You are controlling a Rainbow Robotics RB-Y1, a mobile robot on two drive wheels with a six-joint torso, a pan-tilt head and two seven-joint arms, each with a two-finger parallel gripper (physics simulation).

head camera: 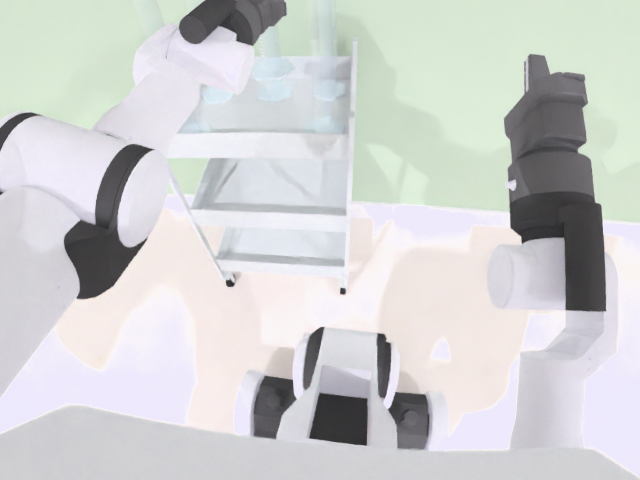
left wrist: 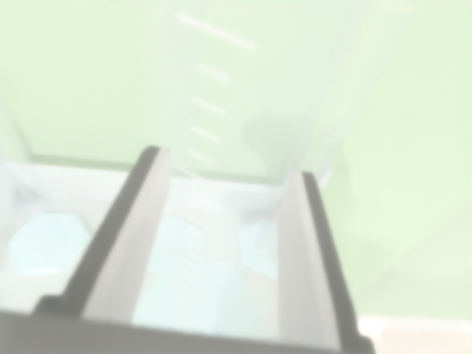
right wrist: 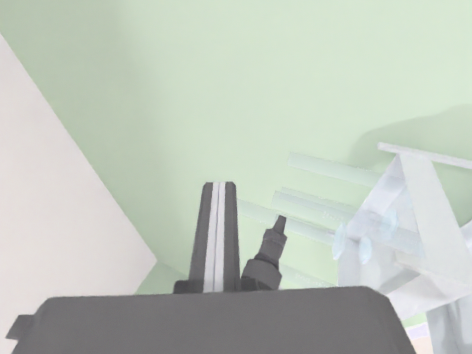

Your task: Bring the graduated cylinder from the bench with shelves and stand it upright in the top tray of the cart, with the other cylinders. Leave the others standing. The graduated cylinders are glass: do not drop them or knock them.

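Frame: origin at the robot's base, x ahead, y left, z up, level; millimetres.
Seen in the pictures: left gripper, fingertip midpoint: (left wrist: pixel 228 177) (right wrist: pixel 281 221); right gripper, fingertip midpoint: (head camera: pixel 534 58) (right wrist: pixel 220 192).
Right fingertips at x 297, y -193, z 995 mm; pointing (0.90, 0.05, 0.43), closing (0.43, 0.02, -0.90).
Offsets run from my right fingertips to a thing's top centre. "pt": to the spot under its first point.
The held graduated cylinder @(dz +149, dx +251, dy +404 mm) (head camera: pixel 272 68) (left wrist: pixel 195 300) (right wrist: pixel 339 241) is clear glass with a pale blue base and white marks. My left gripper (head camera: pixel 282 8) (left wrist: pixel 228 177) is shut on it. It looks upright, its base above the top tray (head camera: pixel 258 145); the exact clearance is hard to judge. Other cylinders stand in the tray: one @(pt dz -315, dx +367, dy +444 mm) (head camera: pixel 274 91) below the held base in the head view, one (head camera: pixel 329 89) to its right, one @(pt dz -322, dx +356, dy +603 mm) (head camera: pixel 216 95) to its left, and two nearer the tray's front. My right gripper (head camera: pixel 532 57) (right wrist: pixel 220 192) is shut and empty, far right of the cart.
The white cart (head camera: pixel 350 180) (right wrist: pixel 435 220) has two lower shelves and a raised post at its right side. A green wall (head camera: pixel 439 77) stands behind it. My left forearm covers the tray's left part in the head view. The bench does not show.
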